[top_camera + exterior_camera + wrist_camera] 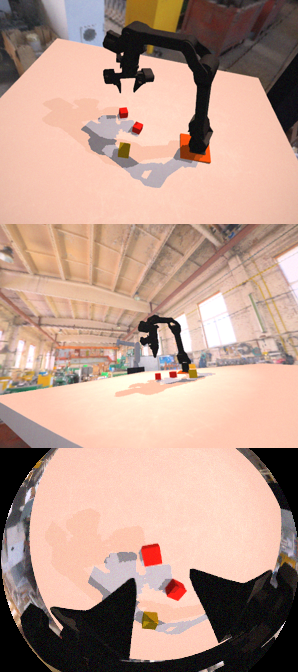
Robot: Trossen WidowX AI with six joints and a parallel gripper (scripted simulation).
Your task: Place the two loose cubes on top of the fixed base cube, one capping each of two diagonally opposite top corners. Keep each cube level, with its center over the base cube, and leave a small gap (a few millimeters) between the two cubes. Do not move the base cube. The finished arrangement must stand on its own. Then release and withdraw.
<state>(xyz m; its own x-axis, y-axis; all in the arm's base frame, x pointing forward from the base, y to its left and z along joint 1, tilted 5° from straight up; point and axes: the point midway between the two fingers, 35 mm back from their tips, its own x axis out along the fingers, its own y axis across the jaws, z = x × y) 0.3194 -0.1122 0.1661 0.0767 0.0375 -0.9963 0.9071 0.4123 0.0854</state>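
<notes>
My gripper tip is 200 mm to the right of the yellow base cube, 110 mm above it and 40 mm past it.
</notes>
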